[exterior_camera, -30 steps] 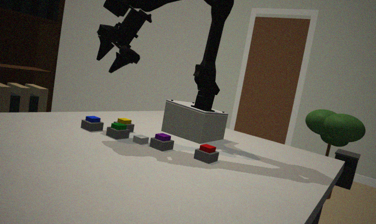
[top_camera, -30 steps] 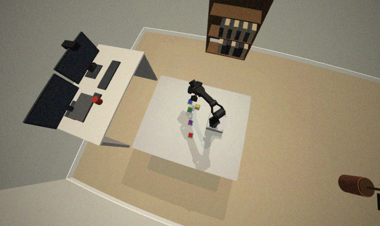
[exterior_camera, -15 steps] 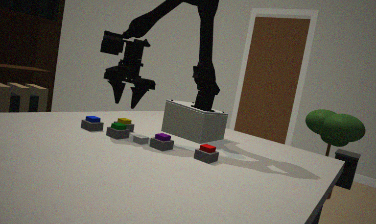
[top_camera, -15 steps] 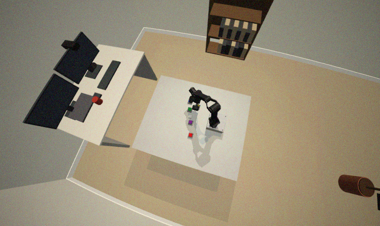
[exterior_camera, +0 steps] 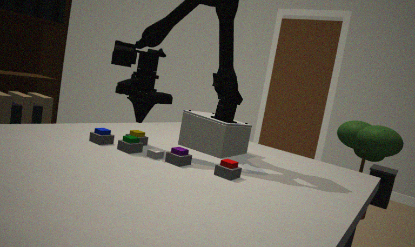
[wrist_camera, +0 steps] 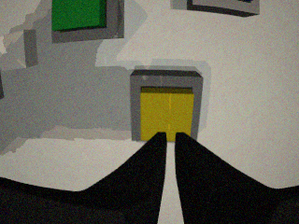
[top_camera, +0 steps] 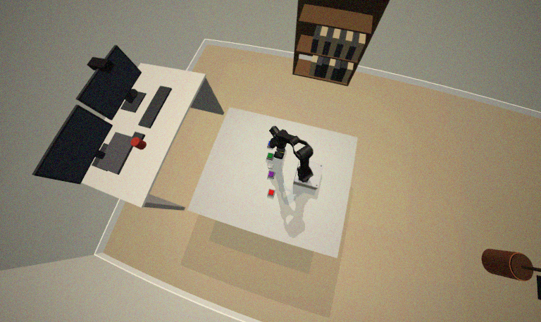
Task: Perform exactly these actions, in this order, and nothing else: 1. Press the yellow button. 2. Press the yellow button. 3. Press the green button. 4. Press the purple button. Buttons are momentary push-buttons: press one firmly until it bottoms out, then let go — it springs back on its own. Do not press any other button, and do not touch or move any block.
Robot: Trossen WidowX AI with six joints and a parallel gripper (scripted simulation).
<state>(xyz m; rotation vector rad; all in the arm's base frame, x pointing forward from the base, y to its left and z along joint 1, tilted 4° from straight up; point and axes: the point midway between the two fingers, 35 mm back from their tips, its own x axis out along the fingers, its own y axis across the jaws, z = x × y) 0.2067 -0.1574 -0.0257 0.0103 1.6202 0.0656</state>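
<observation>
The yellow button lies 3 cm below my gripper tip. Round my gripper tip: blue button 10 cm ahead, 4 cm to the right, 3 cm below; green button 7 cm ahead, 6 cm to the left, 3 cm below; small white block 4 cm ahead, 13 cm to the left, 6 cm below.
</observation>
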